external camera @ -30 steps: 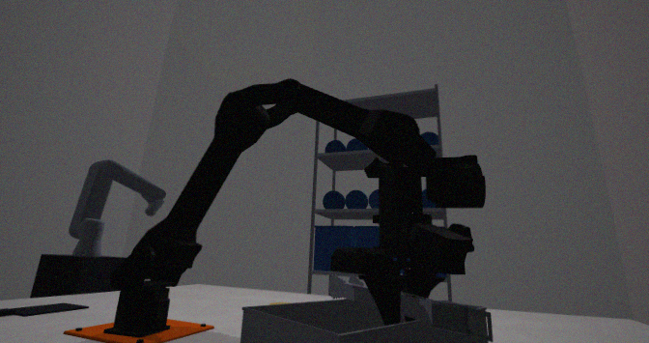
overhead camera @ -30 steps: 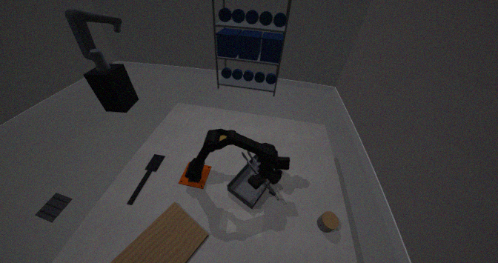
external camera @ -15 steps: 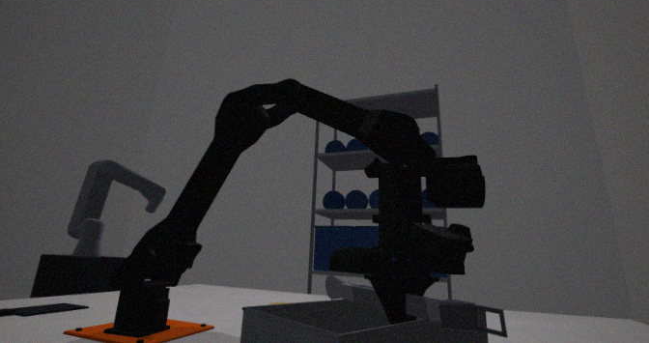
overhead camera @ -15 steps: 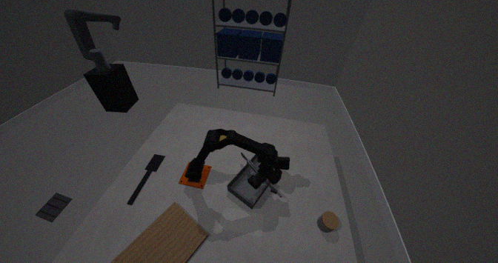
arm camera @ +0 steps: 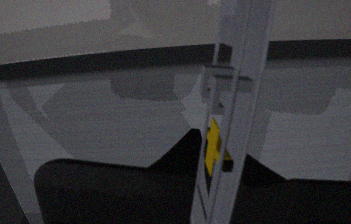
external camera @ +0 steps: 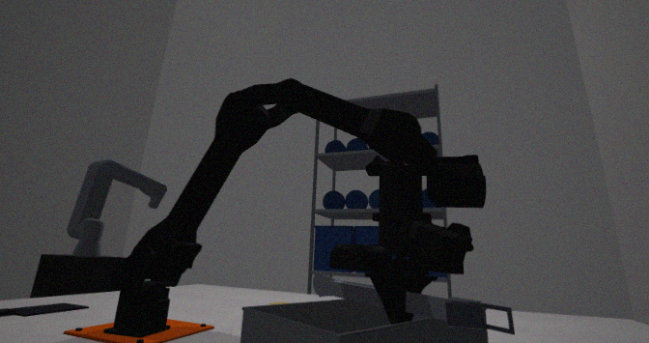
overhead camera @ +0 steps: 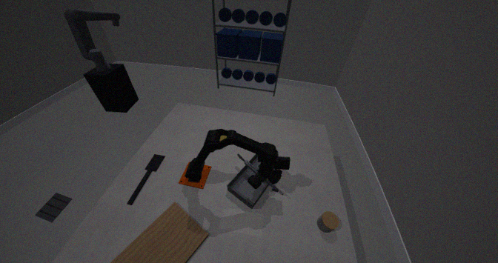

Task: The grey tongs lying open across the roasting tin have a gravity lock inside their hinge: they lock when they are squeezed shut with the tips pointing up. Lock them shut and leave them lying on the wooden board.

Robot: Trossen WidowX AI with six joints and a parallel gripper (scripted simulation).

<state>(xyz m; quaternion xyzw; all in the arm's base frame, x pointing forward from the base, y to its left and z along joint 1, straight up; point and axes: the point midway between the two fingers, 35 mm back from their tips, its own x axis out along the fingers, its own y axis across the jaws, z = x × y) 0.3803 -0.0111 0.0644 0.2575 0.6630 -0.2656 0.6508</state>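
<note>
Now: gripper tip 3 cm to the right of the grey roasting tin, 3 cm past it and 1 cm above it. Round my gripper tip: yellow piece 4 cm above, 1 cm to the right, 1 cm ahead; yellow disc 32 cm to the left, 26 cm behind, 3 cm below; wooden board 44 cm behind, 36 cm to the right, 3 cm below.
</note>
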